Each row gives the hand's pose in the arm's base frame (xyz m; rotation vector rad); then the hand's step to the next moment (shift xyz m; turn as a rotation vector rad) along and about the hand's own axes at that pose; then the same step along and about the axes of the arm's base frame.
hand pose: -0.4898 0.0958 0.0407 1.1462 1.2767 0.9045
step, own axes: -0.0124 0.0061 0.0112 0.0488 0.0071 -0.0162
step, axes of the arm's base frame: 0.0102 -0.0121 0.0082 -0.0098 0.0508 -0.0037
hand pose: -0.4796 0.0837 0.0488 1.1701 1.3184 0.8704
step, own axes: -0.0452 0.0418 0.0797 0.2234 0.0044 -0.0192
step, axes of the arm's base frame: 0.0797 -0.0445 0.0426 0.0054 0.2185 -0.0503
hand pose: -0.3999 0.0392 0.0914 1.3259 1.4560 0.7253
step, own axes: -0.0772 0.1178 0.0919 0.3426 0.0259 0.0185
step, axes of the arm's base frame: 0.1203 -0.0650 0.0979 0.0596 0.3304 -0.0754
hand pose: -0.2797 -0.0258 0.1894 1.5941 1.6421 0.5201
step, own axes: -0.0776 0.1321 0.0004 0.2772 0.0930 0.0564
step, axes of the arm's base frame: 0.0797 -0.0576 0.1175 0.1263 0.2677 -0.0327
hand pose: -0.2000 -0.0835 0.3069 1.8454 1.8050 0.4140
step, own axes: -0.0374 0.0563 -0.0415 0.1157 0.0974 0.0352
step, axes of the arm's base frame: 0.0212 -0.0293 0.0706 0.1078 0.1114 0.0096
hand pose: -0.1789 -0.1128 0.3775 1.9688 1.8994 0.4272
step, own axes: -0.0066 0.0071 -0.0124 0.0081 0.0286 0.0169
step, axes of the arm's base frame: 0.0003 -0.0061 0.0145 0.0335 0.0065 -0.0020
